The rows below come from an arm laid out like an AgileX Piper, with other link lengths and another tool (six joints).
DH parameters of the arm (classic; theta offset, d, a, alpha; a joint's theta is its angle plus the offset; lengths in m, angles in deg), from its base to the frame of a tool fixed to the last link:
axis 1: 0 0.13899 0 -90
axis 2: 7.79 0 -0.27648 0
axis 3: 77.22 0 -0.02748 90
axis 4: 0 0.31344 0 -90
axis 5: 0 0 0 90
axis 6: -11 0.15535 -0.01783 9.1
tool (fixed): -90 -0.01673 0 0
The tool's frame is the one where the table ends.
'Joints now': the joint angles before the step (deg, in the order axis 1, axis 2, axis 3, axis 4, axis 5, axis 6). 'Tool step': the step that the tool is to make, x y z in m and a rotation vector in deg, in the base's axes. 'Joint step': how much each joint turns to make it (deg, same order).
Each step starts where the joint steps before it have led.
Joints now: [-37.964 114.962 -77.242 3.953 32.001 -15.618]
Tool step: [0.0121 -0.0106 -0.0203 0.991 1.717 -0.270]
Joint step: [0.000 5.457 -4.938 -0.807 1.418 0.859]
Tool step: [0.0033 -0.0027 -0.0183 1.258 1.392 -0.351]
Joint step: [0.003 3.156 -1.825 -0.061 0.528 0.446]
